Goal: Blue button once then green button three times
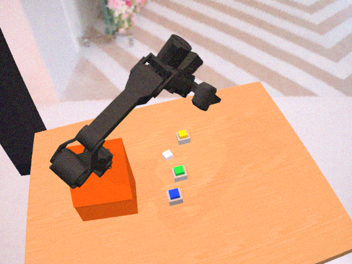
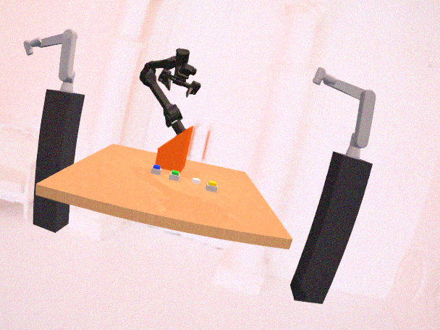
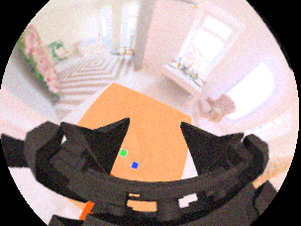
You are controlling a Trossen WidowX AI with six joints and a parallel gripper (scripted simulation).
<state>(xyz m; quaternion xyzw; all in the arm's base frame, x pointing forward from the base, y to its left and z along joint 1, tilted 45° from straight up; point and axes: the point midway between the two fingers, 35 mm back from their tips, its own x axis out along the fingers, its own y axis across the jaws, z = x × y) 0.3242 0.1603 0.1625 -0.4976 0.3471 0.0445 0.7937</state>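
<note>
The blue button is 360 mm below my gripper tip, 140 mm behind it and 60 mm to the right of it. Round my gripper tip: green button 360 mm below, 120 mm behind, 40 mm to the left; yellow button 360 mm below, 220 mm to the left, 80 mm behind; small white block 380 mm below, 150 mm behind, 140 mm to the left.
</note>
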